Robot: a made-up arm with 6 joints. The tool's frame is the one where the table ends. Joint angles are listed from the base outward.
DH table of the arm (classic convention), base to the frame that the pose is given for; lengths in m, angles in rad. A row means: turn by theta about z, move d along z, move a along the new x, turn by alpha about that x. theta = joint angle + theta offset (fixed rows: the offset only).
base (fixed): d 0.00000, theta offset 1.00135, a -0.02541, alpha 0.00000
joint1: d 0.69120, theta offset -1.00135, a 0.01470, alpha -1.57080
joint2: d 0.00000, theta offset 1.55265, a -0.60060, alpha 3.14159
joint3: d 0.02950, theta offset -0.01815, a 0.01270, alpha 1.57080
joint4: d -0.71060, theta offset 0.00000, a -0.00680, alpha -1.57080
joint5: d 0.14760, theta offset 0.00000, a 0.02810, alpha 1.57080
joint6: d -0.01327, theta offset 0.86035, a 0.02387, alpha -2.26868
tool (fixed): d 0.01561, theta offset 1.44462, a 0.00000, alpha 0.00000
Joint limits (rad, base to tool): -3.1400..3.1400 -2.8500..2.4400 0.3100..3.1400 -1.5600..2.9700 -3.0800..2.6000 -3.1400..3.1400
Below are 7 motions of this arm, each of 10 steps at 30 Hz.
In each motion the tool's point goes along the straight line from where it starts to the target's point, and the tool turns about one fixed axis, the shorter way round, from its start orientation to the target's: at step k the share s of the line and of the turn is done. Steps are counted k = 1, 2, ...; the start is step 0. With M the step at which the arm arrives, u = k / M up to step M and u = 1 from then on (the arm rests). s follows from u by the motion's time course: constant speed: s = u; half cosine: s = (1 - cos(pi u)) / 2; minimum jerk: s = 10 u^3 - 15 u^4 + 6 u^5.
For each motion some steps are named. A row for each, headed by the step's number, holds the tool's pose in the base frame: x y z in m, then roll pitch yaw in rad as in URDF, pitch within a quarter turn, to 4 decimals.
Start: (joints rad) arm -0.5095 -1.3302 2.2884 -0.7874 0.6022 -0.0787
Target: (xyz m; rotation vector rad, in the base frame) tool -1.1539 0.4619 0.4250 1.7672 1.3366 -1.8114
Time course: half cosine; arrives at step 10
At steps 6, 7, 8, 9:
6: -1.1774 0.4710 0.4874 -1.9404 0.9704 2.1584
7: -1.1679 0.4673 0.4622 -1.9509 1.0266 2.1266
8: -1.1604 0.4644 0.4422 -1.9627 1.0711 2.0981
9: -1.1556 0.4625 0.4294 -1.9722 1.0995 2.0779

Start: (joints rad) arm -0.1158 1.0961 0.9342 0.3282 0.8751 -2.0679
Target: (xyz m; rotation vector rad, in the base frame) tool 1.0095 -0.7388 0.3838 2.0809 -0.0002 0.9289
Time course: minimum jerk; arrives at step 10
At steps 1, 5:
1: 1.2575 -0.3281 0.8714 1.6312 -0.8556 1.1561
5: 1.1346 -0.5317 0.6297 1.8838 -0.7889 0.7499

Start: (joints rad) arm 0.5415 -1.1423 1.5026 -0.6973 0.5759 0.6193
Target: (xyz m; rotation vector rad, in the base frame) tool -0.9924 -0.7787 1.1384 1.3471 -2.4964 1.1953
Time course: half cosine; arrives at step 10
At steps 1, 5, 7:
1: -0.8992 -0.7452 1.3831 -2.3611 -0.6328 -2.6292
5: -0.9446 -0.7615 1.2638 -2.4065 -0.5225 -2.4625
7: -0.9727 -0.7716 1.1901 -2.4227 -0.4518 -2.3673

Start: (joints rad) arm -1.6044 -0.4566 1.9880 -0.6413 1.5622 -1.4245
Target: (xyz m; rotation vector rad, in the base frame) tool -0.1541 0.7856 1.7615 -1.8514 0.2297 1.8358
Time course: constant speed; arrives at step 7
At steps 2, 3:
2: -0.1513 0.7829 1.7710 -1.2122 1.1669 1.4392
3: -0.1518 0.7835 1.7691 -1.2312 1.1987 1.4192

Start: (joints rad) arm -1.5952 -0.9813 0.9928 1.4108 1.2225 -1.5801
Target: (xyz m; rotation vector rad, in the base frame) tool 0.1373 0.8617 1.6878 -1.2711 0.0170 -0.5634
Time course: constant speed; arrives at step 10
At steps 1, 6, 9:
1: -0.0162 0.8867 1.6747 -1.1755 -0.1410 -0.4478
6: 0.0691 0.8728 1.6820 -1.2088 -0.2273 -0.4450
9: 0.1202 0.8645 1.6863 -1.2293 -0.2790 -0.4418

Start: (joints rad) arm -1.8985 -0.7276 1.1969 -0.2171 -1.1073 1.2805
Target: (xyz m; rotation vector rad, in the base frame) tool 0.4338 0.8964 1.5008 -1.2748 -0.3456 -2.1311
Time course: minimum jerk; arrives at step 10
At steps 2, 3, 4, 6, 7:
2: 0.0249 0.6060 1.8076 -0.4232 -0.3083 -2.1594
3: 0.0706 0.6385 1.7733 -0.4060 -0.3907 -2.1630
4: 0.1376 0.6860 1.7230 -0.3789 -0.5115 -2.1716
6: 0.2960 0.7986 1.6042 -0.2972 -0.7959 -2.2139
7: 0.3630 0.8461 1.5539 -0.2484 -0.9149 -2.2475

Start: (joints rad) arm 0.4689 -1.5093 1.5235 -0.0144 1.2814 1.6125
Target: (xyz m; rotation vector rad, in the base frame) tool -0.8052 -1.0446 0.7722 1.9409 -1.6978 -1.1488
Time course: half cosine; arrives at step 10
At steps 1, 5, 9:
1: -1.0852 -0.7795 0.7815 2.8494 0.6079 -1.8648
5: -0.9487 -0.9087 0.7770 2.5851 0.4736 -1.7507
9: -0.8122 -1.0379 0.7724 2.3202 0.3696 -1.6088

